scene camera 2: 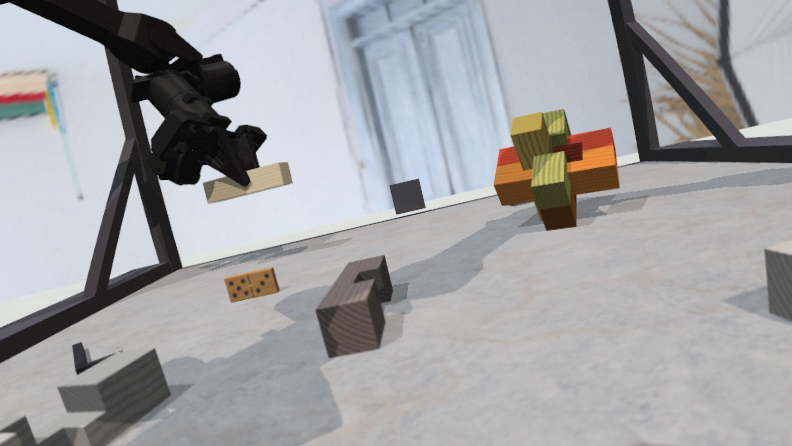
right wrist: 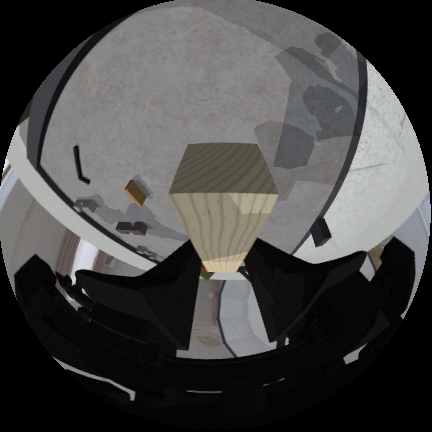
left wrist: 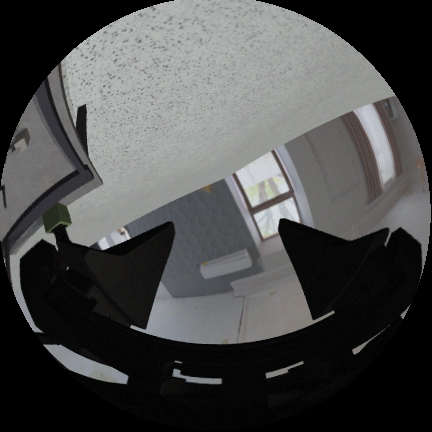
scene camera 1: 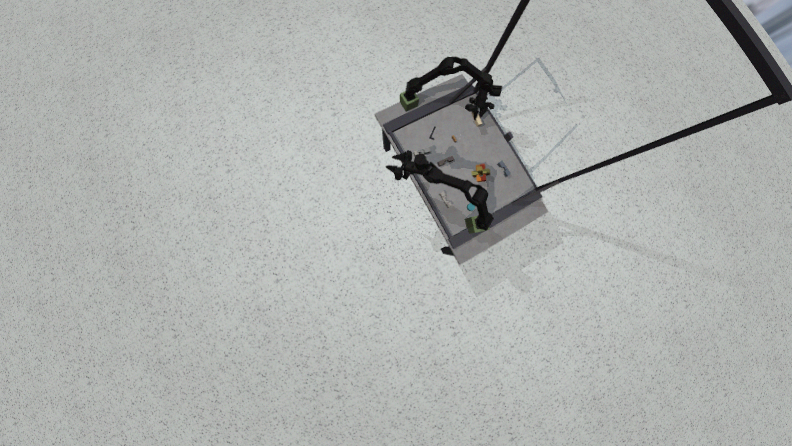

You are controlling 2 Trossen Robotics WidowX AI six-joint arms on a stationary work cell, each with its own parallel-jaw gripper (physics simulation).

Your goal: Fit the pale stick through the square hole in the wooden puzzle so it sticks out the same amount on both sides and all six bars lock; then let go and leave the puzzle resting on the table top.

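Places are measured from the left arm's base along level axes (x left, y back, z up), in metres.
Pixels of known places: left gripper, fingertip midpoint: (right wrist: 57,275) (left wrist: 227,225) (scene camera 1: 388,161); right gripper, fingertip midpoint: (scene camera 2: 254,184) (right wrist: 220,238) (scene camera 1: 476,119); left arm's base at its link origin: (scene camera 1: 480,223); right arm's base at its link origin: (left wrist: 58,227) (scene camera 1: 409,96).
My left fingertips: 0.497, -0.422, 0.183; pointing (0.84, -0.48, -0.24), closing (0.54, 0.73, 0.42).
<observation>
Ahead of a thing's pixels: the offset from my left fingertips to its top centre, as dx, dy, dz.
The pale stick @[-0.656, -0.278, -0.174] (scene camera 1: 478,120) (scene camera 2: 271,176) (right wrist: 222,215) is held crosswise between the fingers of my right gripper (scene camera 1: 479,113) (scene camera 2: 252,172) (right wrist: 220,238), which is shut on it. The stick hangs above the table, slightly tilted in scene camera 2, well apart from the puzzle. The wooden puzzle (scene camera 1: 481,172) (scene camera 2: 593,166) of yellow, green, orange and red bars rests on the table; its square hole cannot be made out clearly. A bit of the puzzle (right wrist: 206,275) shows past the stick. My left gripper (scene camera 1: 391,162) (left wrist: 227,225) is open and empty, beyond the table's left edge in scene camera 1.
A dark brown notched block @[-0.405, -0.047, -0.272] (scene camera 1: 445,161) (scene camera 2: 351,324) and an orange domino @[-0.505, -0.200, -0.276] (scene camera 1: 454,138) (scene camera 2: 252,284) (right wrist: 135,193) lie between stick and puzzle. A blue-grey piece @[-0.808, +0.080, -0.272] (scene camera 1: 503,168) lies beside the puzzle. A black hex key @[-0.376, -0.270, -0.291] (scene camera 1: 431,133) (right wrist: 78,165) and a teal round thing @[-0.504, +0.300, -0.281] (scene camera 1: 470,207) also lie there.
</observation>
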